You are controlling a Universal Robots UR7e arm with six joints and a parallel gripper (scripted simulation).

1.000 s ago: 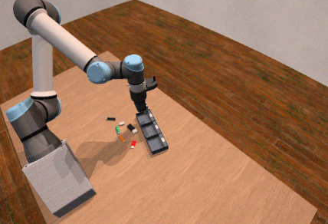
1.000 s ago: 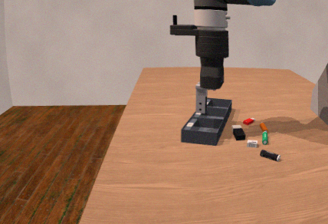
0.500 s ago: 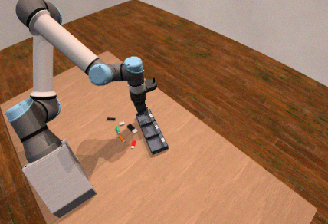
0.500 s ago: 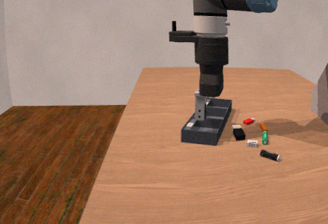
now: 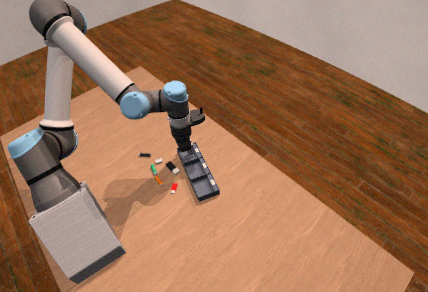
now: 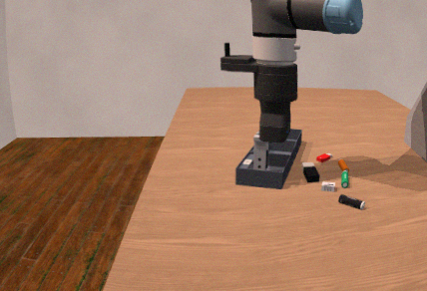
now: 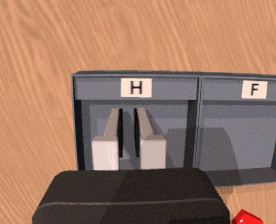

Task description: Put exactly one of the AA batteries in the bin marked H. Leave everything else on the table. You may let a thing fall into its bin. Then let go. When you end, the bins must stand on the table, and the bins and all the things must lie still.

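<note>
My hand is 160 mm past the black AA battery, 110 mm to the right of it and 30 mm above it. The rest, counted from my hand: small white piece 130 mm behind, 50 mm to the left, 30 mm below; black-and-white block 100 mm behind, 20 mm to the right, 30 mm below; dark three-compartment bin 20 mm behind, 90 mm to the right, 20 mm below.
</note>
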